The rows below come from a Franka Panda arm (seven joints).
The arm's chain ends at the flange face. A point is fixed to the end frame.
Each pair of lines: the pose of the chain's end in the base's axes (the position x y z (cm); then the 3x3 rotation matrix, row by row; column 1 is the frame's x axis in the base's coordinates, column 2 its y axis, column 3 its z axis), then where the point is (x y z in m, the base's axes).
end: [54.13 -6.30 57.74], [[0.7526 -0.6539 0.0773], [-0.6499 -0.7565 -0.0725], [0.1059 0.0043 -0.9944]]
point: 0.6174 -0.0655 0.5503
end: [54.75 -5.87 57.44], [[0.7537 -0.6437 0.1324], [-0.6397 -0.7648 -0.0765], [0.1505 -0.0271 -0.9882]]
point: 0.6250 -0.0603 0.5515
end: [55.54 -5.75 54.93], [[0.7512 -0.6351 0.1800], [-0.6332 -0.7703 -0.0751], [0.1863 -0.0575 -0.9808]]
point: 0.6339 -0.0585 0.5301
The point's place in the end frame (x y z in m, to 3 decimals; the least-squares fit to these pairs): 0.056 -0.048 0.033
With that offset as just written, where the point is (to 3 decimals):
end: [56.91 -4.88 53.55], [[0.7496 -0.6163 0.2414], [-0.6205 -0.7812 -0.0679], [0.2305 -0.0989 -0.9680]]
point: 0.649 -0.048 0.521
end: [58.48 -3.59 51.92], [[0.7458 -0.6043 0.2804], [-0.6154 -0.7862 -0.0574], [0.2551 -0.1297 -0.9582]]
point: 0.665 -0.035 0.508
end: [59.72 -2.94 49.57], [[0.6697 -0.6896 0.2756], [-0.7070 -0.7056 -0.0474], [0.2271 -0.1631 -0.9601]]
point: 0.677 -0.037 0.485
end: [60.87 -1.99 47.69], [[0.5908 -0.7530 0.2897], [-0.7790 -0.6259 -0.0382], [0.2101 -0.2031 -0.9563]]
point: 0.687 -0.035 0.467
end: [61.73 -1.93 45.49], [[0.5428 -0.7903 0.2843], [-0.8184 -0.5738 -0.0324], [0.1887 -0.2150 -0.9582]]
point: 0.695 -0.039 0.444
